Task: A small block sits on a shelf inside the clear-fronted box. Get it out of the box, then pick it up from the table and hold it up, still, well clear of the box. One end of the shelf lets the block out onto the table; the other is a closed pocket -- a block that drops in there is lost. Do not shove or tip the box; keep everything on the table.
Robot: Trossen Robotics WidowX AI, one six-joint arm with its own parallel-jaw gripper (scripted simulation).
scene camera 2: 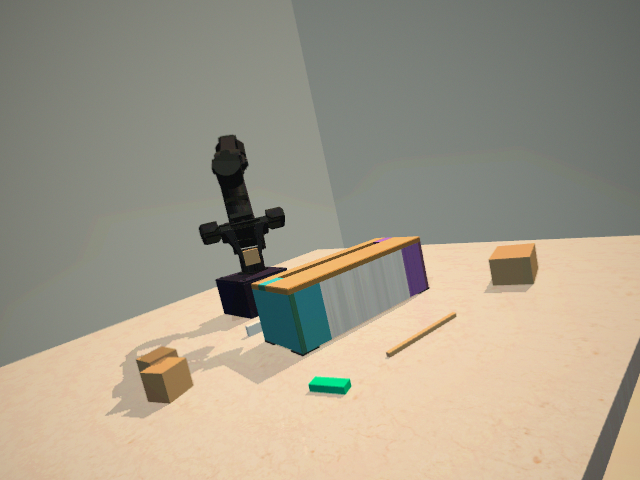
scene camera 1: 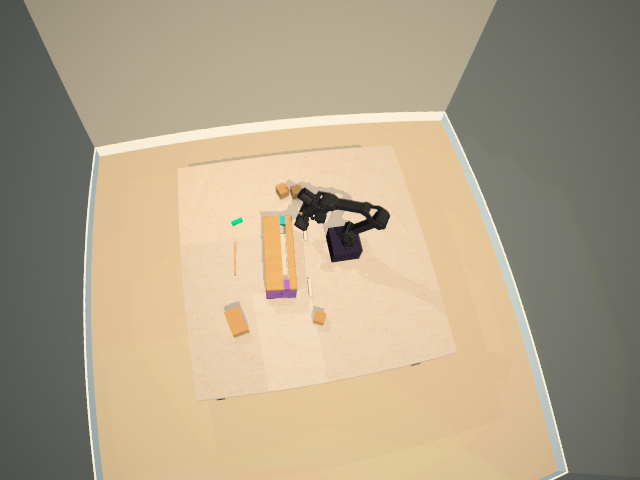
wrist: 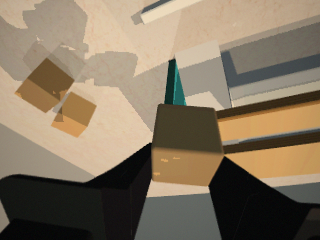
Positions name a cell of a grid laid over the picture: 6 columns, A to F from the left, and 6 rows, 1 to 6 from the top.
Labels:
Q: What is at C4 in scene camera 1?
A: A long box.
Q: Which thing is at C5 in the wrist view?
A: The gripper.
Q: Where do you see a tan block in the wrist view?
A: D4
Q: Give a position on a long box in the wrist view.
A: At E3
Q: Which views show the long box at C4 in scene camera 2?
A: Scene camera 2, scene camera 1 and the wrist view: all of them.

